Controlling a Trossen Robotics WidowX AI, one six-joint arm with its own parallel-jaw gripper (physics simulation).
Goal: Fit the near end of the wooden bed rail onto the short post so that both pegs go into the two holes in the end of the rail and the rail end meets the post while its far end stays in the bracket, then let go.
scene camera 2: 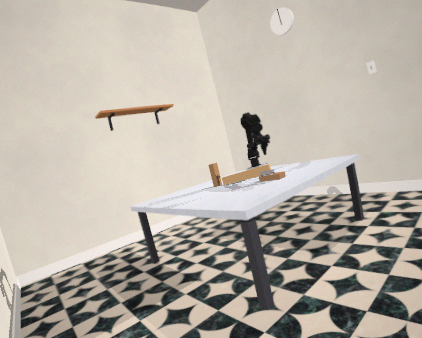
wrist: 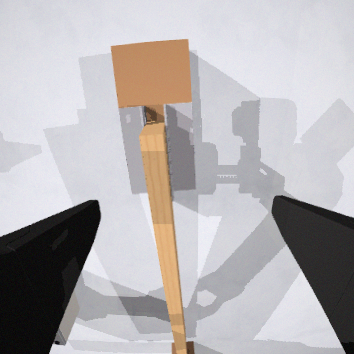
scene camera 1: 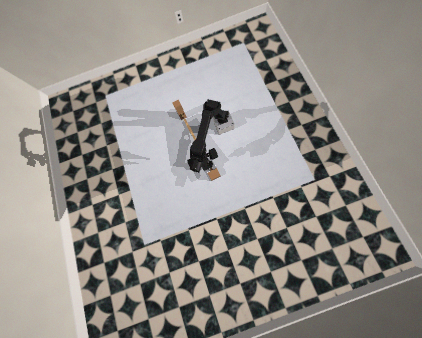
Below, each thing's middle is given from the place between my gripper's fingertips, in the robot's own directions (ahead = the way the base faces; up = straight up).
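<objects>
The grey block (wrist: 178,121) has my hand 12 cm above it and 2 cm beyond it. As for the wooden bed rail (wrist: 152,138), I find it 19 cm to the right of my hand, 11 cm below it and 1 cm ahead of it.
</objects>
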